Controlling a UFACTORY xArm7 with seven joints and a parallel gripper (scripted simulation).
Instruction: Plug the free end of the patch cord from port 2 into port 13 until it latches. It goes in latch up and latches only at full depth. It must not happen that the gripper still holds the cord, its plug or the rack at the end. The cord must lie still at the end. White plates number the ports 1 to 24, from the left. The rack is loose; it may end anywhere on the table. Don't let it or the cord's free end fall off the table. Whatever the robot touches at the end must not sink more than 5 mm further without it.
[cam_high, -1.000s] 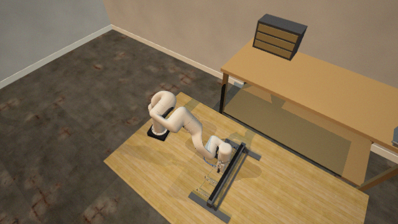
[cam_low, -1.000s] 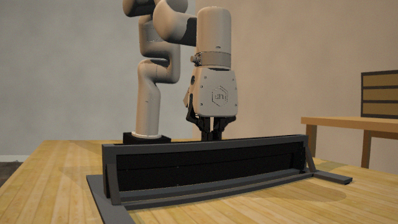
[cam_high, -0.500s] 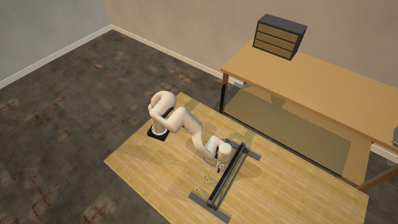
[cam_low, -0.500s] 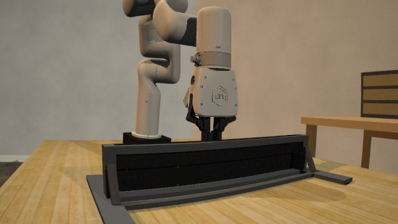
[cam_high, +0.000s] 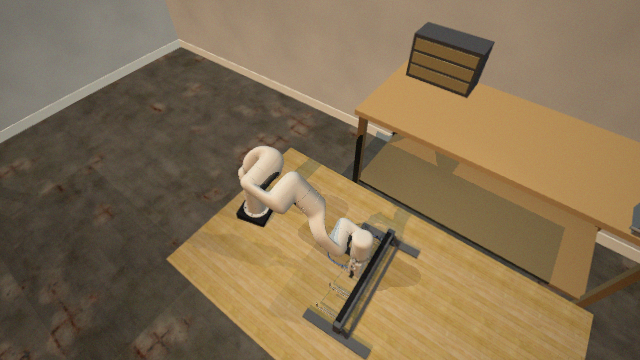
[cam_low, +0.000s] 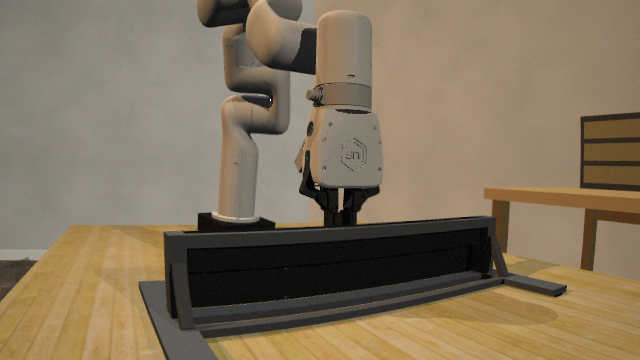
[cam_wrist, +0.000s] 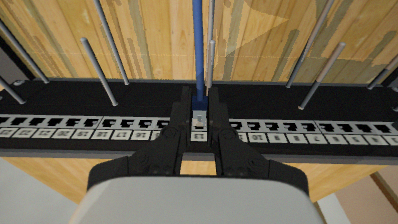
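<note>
Right now my hand is 20 mm short of the cord plug and 10 mm above it.
</note>
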